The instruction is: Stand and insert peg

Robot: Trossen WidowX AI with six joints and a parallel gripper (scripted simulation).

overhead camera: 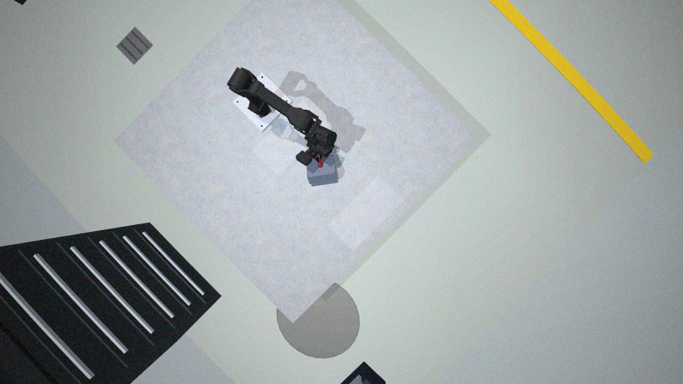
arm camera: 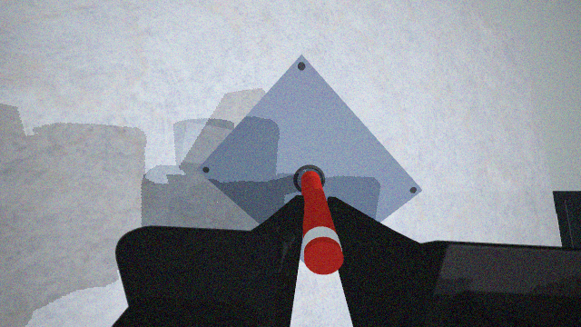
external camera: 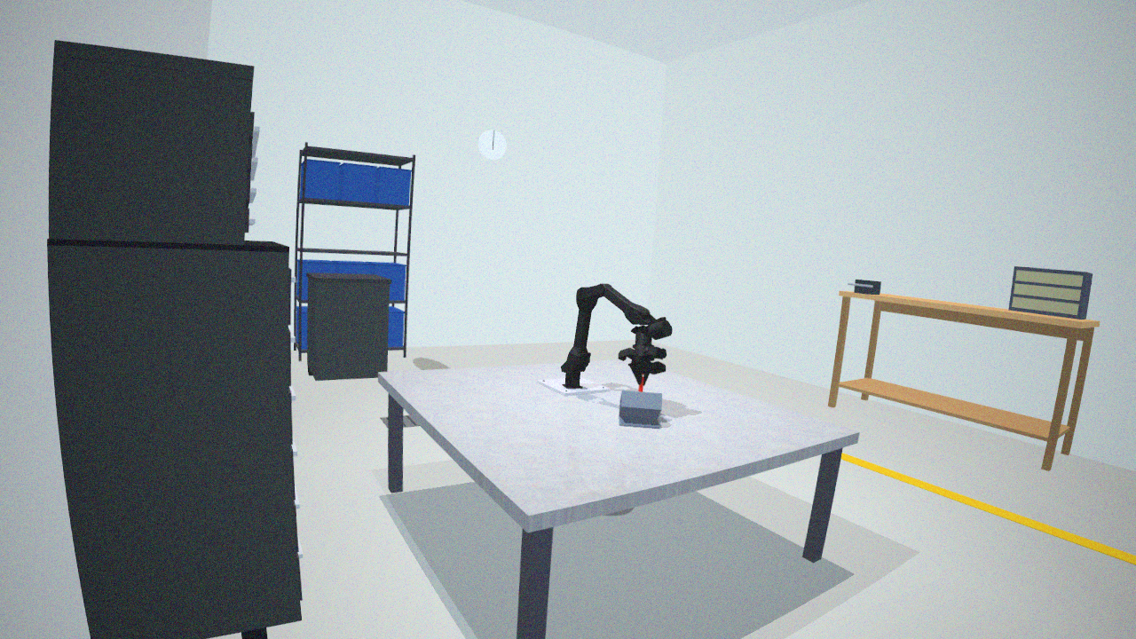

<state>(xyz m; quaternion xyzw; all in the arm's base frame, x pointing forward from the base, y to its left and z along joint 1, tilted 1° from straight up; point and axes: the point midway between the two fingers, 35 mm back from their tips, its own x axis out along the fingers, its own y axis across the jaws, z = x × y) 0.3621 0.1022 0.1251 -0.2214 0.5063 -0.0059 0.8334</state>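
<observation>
The blue-grey sloped panel is 3 cm ahead of my gripper tip, 2 cm to the right of it and 6 cm below it. Round my gripper tip: red peg 1 cm behind, 1 cm above.
</observation>
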